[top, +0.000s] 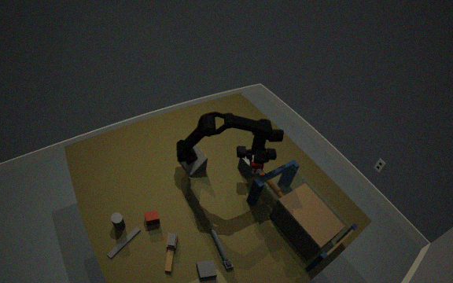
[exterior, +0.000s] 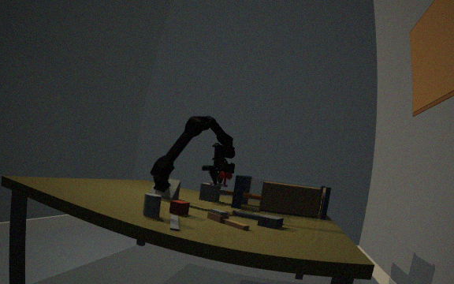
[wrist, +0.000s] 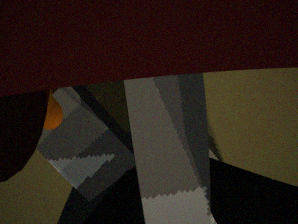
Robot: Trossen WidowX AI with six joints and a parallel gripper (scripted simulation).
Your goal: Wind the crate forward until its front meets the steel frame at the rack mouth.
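My gripper tip is 1 cm short of the grey crank handle, 1 cm to the left of it and 2 cm below it. From my gripper tip the other things lie so: grey block (39 cm ahead, 43 cm to the right, 7 cm below); grey winch (6 cm behind, 1 cm to the left, 6 cm below); red grip (5 cm ahead, 2 cm to the right, 5 cm above).
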